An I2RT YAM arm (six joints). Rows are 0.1 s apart.
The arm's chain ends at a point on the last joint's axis. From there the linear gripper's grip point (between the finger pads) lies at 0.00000 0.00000 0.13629 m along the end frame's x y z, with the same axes.
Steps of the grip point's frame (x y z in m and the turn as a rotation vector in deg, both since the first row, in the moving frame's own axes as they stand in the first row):
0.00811 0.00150 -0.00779 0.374 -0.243 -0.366
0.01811 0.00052 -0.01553 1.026 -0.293 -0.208
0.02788 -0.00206 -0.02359 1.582 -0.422 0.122
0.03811 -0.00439 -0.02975 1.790 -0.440 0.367
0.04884 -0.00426 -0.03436 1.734 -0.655 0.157
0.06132 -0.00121 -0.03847 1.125 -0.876 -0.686
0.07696 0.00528 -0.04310 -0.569 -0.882 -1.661
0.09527 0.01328 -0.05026 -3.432 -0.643 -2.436
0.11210 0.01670 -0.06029 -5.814 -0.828 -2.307
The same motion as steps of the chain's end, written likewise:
0.00869 0.00239 -0.00779 0.374 -0.243 -0.366
0.01881 0.00296 -0.01551 1.026 -0.293 -0.208
0.02888 0.00170 -0.02353 1.582 -0.422 0.122
0.03914 -0.00013 -0.02968 1.790 -0.440 0.367
0.05039 -0.00013 -0.03429 1.734 -0.655 0.157
0.06342 0.00145 -0.03843 1.125 -0.876 -0.686
0.07904 0.00390 -0.04308 -0.569 -0.882 -1.661
0.09662 0.00509 -0.05001 -3.432 -0.643 -2.436
0.11379 0.00286 -0.05957 -5.814 -0.828 -2.307

